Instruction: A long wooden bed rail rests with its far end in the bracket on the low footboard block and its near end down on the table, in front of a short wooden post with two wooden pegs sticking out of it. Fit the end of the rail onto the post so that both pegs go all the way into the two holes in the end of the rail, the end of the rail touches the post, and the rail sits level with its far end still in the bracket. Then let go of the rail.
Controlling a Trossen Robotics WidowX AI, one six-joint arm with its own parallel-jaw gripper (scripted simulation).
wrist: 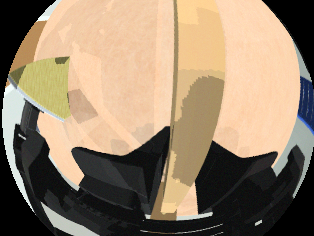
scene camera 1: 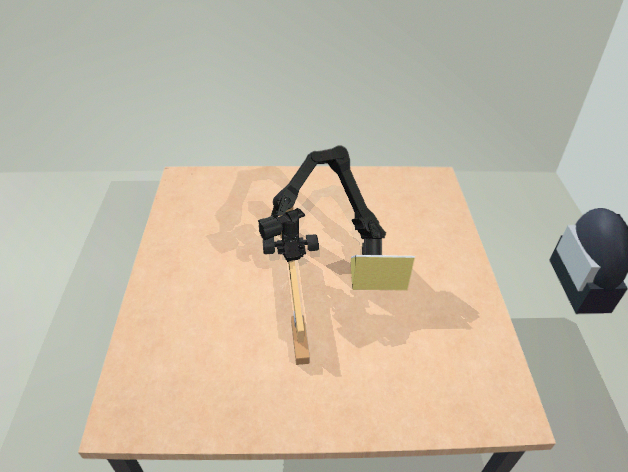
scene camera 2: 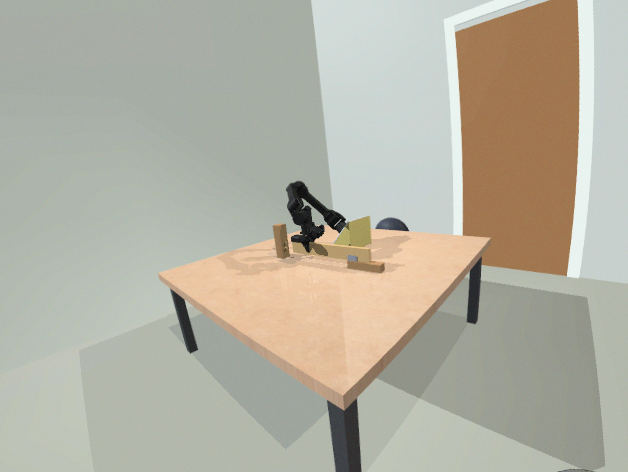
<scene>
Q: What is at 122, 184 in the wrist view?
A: The gripper.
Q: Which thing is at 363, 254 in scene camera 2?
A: A wooden rail.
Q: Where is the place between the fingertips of the gripper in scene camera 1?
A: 290, 261
</scene>
